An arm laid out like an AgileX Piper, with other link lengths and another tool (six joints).
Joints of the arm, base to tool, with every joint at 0 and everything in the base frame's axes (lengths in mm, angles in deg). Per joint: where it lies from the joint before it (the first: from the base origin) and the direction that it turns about. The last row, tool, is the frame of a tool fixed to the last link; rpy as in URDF.
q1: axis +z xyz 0 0 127.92
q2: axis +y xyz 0 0 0
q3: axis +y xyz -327.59 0 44.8
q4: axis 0.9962 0 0.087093 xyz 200.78 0 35.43
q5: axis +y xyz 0 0 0
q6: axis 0.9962 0 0.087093 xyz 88.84 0 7.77
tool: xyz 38.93 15 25.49 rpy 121.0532 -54.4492 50.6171
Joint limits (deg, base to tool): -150..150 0..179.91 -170..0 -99.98..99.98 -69.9..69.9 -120..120
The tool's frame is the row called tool.
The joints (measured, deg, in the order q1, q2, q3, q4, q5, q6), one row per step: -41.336 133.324 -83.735 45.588 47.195 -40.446; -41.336 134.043 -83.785 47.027 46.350 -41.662; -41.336 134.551 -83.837 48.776 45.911 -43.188; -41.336 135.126 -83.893 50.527 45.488 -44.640; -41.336 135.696 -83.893 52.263 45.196 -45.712; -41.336 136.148 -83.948 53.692 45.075 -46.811; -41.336 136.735 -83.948 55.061 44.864 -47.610; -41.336 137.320 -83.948 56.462 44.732 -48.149; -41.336 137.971 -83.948 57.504 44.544 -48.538; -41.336 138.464 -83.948 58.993 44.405 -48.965
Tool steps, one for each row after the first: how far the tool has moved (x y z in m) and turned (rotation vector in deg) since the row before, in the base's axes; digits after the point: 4 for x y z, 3 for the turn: 0.0023 -0.0014 -0.0041 -0.044 -0.701 -0.427; 0.0024 -0.0005 -0.0020 0.152 -1.006 -0.204; 0.0023 -0.0006 -0.0025 0.213 -0.915 -0.286; 0.0020 -0.0004 -0.0027 0.505 -0.721 -0.543; 0.0017 -0.0002 -0.0018 0.343 -0.698 -0.224; 0.0014 -0.0003 -0.0033 0.498 -0.431 -0.486; 0.0014 -0.0003 -0.0033 0.699 -0.353 -0.688; 0.0009 -0.0004 -0.0042 0.585 -0.089 -0.581; 0.0015 -0.0005 -0.0025 0.712 -0.406 -0.872
